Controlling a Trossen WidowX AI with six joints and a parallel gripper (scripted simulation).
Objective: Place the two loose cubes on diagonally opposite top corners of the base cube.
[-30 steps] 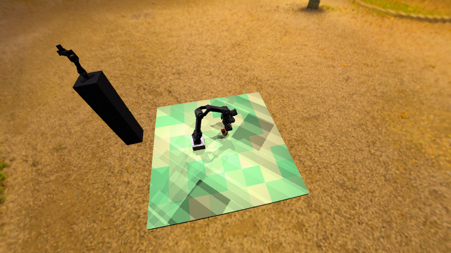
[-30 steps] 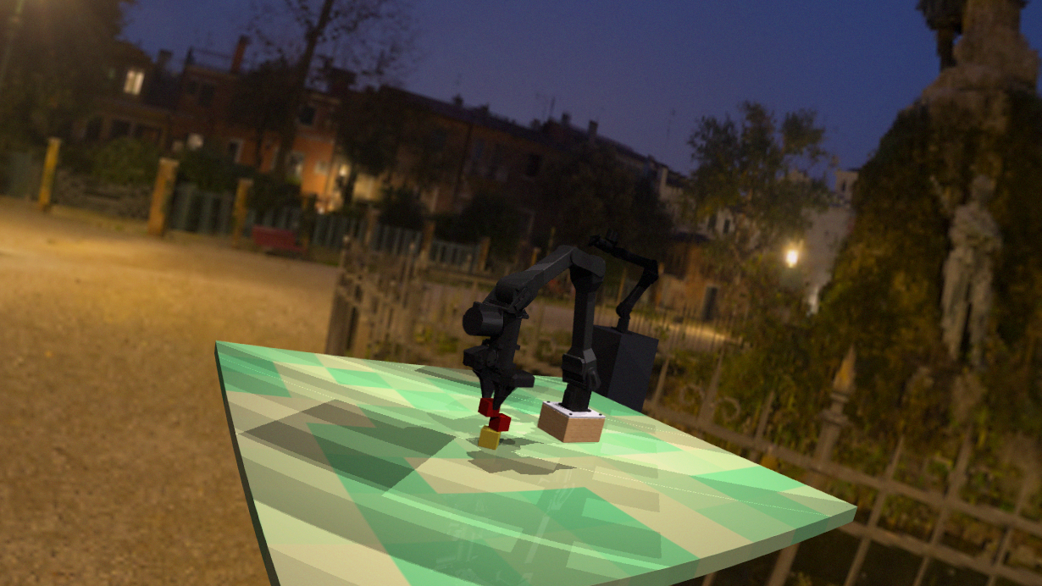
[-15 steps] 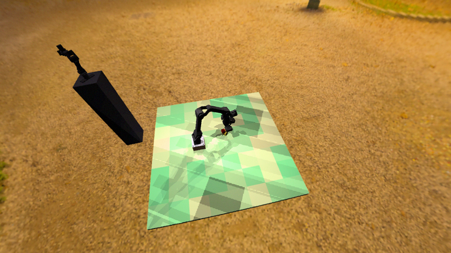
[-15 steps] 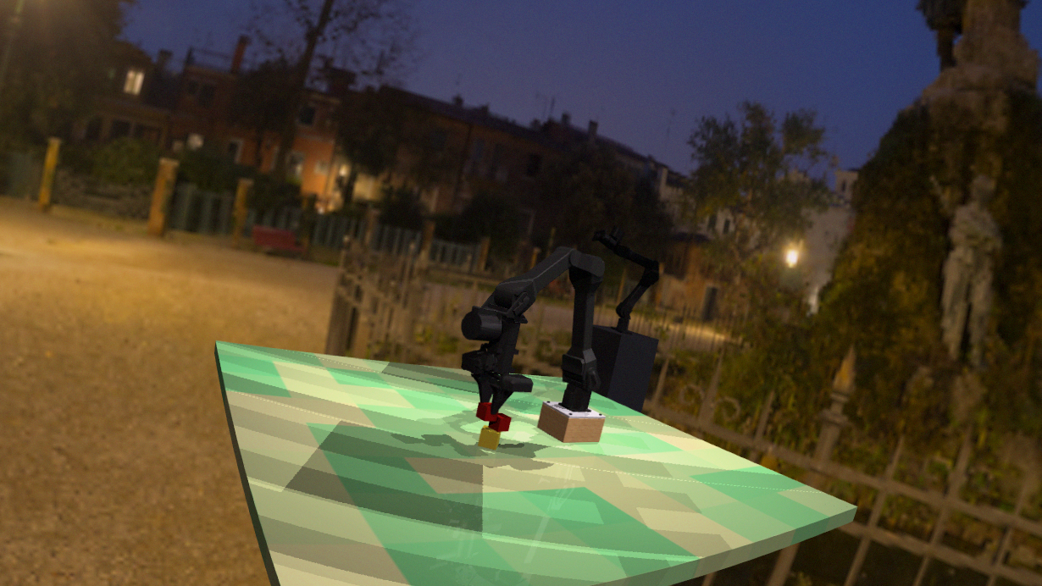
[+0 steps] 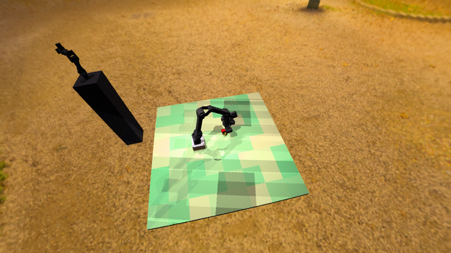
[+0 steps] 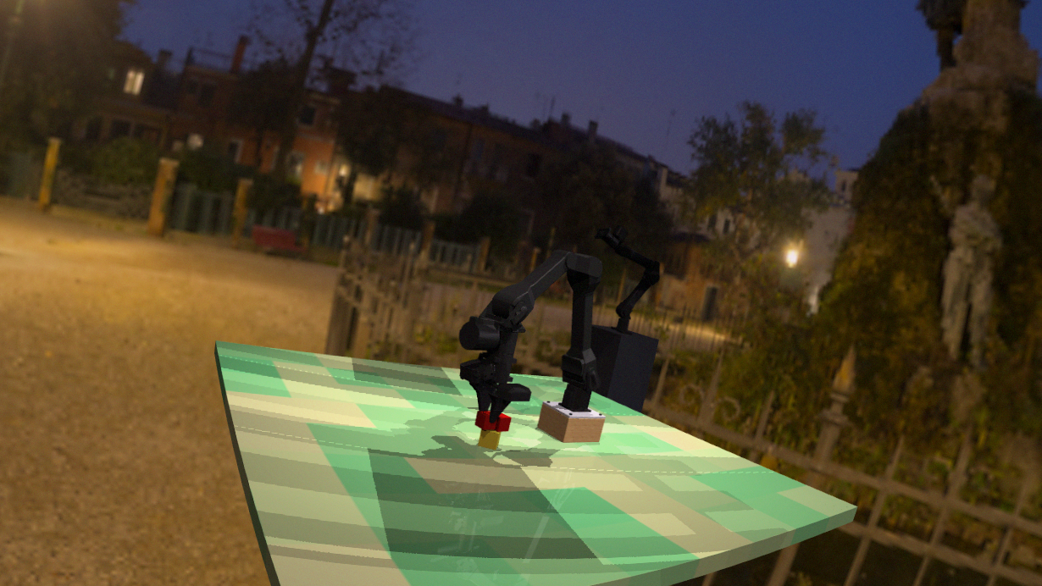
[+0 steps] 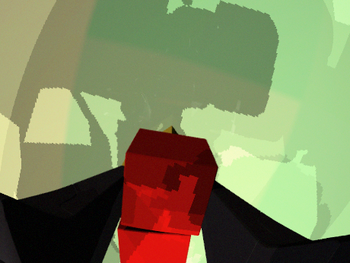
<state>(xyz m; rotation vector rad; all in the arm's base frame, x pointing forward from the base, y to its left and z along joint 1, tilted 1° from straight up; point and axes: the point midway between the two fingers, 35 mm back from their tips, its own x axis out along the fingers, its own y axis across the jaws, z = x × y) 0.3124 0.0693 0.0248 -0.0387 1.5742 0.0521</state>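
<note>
The yellow base cube is 40 mm below my gripper tip and 20 mm behind it.
</note>
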